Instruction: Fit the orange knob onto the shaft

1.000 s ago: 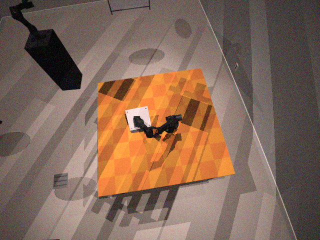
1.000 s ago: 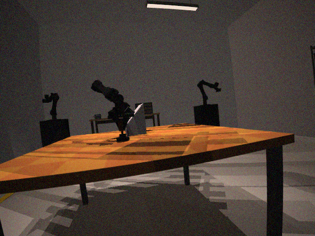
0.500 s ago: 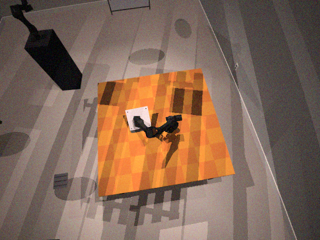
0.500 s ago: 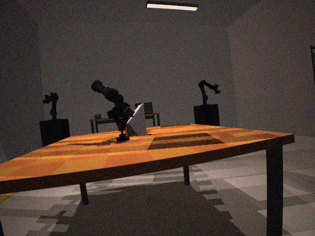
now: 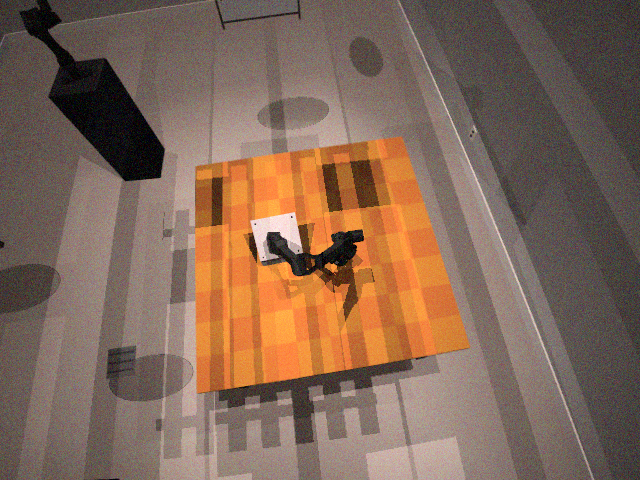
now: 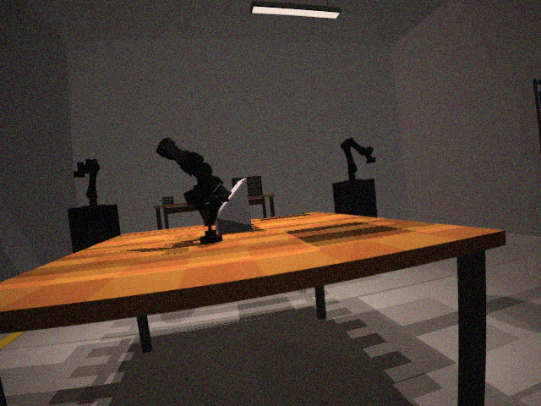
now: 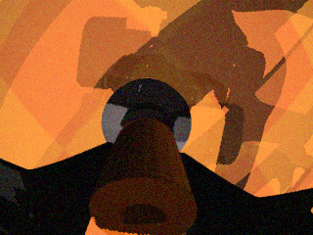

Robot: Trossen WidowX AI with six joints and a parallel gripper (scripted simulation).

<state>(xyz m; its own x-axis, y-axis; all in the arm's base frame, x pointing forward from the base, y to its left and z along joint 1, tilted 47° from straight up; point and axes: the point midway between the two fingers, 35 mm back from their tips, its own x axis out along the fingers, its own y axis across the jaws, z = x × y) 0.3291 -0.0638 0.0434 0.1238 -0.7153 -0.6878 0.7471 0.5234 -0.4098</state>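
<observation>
My gripper tip is now 20 mm below the orange knob. Also, from my gripper tip: round dark pedestal: 40 mm below.
</observation>
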